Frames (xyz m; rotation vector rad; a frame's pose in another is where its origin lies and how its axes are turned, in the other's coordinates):
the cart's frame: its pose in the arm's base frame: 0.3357 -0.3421 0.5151 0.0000 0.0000 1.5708
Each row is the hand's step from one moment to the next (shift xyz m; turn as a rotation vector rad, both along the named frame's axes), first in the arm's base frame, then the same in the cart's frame.
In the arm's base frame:
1: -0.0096 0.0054 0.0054 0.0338 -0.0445 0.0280
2: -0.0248 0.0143 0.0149 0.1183 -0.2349 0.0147
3: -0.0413 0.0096 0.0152 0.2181 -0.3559 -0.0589
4: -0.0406 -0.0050 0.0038 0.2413 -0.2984 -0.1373
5: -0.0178 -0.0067 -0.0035 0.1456 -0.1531 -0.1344
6: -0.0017 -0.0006 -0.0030 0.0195 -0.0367 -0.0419
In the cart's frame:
1: 0.0054 0.0096 0.0054 -0.0445 -0.0338 0.0280
2: 0.0143 0.0248 0.0149 -0.2349 -0.1183 0.0147
3: 0.0096 0.0413 0.0152 -0.3559 -0.2181 -0.0589
4: -0.0050 0.0406 0.0038 -0.2984 -0.2413 -0.1373
5: -0.0067 0.0178 -0.0035 -0.1531 -0.1456 -0.1344
6: -0.0006 0.0017 -0.0030 -0.0367 -0.0195 -0.0419

